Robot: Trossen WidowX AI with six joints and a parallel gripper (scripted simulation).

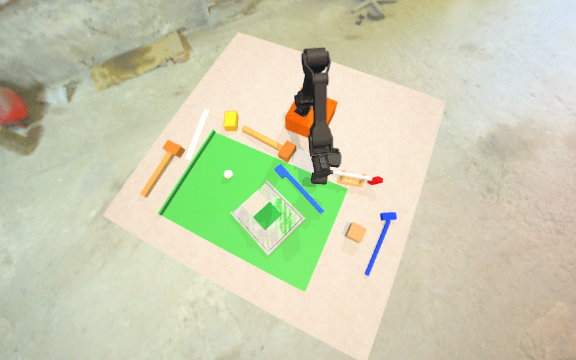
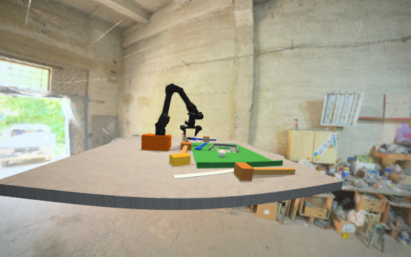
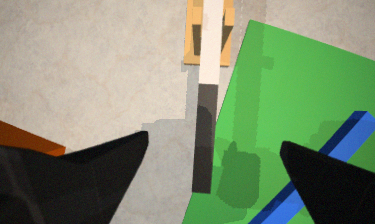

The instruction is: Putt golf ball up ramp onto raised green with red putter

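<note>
The red putter is 50 mm behind my gripper tip, 100 mm to the left of it and 20 mm below it. Also, from my gripper tip: blue putter 130 mm ahead, 350 mm to the left, 60 mm below; green mat 280 mm ahead, 210 mm to the right, 70 mm below; wooden rack 50 mm behind, 120 mm to the left, 40 mm below.
</note>
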